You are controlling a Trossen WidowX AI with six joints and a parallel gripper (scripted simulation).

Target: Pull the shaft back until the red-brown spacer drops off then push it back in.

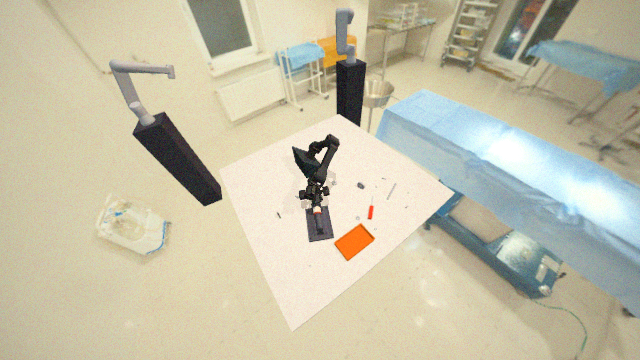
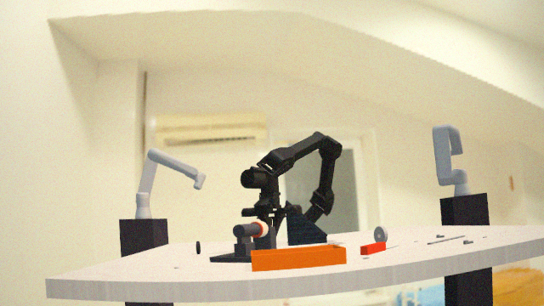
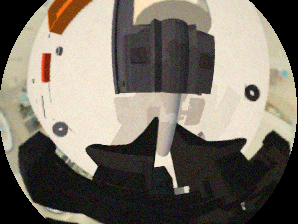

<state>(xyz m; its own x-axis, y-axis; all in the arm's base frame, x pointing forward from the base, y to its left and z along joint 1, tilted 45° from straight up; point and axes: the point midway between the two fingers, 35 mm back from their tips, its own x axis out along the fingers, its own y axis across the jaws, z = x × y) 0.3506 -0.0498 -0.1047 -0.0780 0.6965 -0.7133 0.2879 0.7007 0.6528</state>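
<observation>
Right now the grey shaft is 8 cm ahead of my gripper tip, 3 cm above it and 2 cm to the right of it. From my gripper tip the other things lie so: round grey disc (34 cm to the left, 3 cm ahead, 2 cm below); then red-brown spacer (12 cm ahead, 4 cm to the right, 3 cm above); then small black ring (25 cm to the right, 2 cm below, 2 cm behind).
</observation>
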